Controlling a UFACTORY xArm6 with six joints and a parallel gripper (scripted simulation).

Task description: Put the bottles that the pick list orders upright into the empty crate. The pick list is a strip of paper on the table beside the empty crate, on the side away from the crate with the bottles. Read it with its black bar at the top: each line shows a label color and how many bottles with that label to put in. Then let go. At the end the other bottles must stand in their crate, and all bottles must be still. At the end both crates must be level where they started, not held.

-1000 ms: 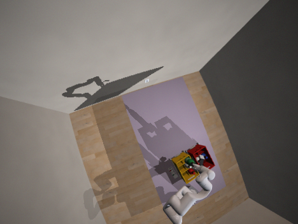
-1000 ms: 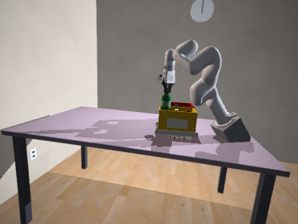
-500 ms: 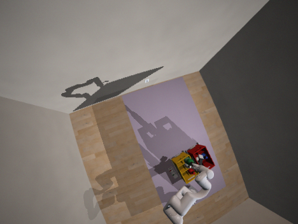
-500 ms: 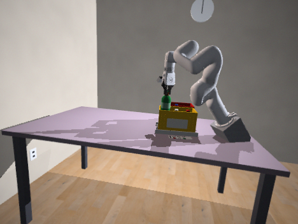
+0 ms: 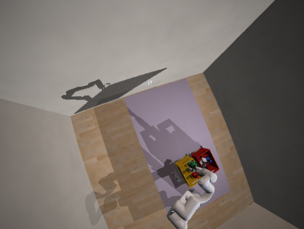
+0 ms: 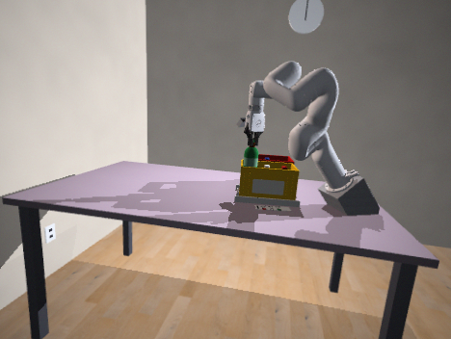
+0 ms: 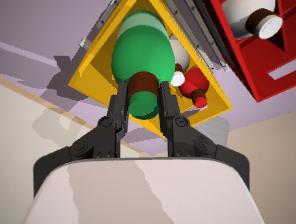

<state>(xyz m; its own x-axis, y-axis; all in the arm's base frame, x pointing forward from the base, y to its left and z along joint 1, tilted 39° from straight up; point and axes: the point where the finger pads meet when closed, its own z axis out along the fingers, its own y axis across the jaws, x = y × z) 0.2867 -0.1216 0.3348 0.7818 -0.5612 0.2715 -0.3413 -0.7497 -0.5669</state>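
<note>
The green-label bottle is 70 mm below my hand. Also, from my hand: red crate: 210 mm to the right, 200 mm below, 30 mm behind; then white bottle: 190 mm below, 80 mm behind, 30 mm to the right; then yellow crate: 200 mm below, 90 mm behind, 10 mm to the left.
</note>
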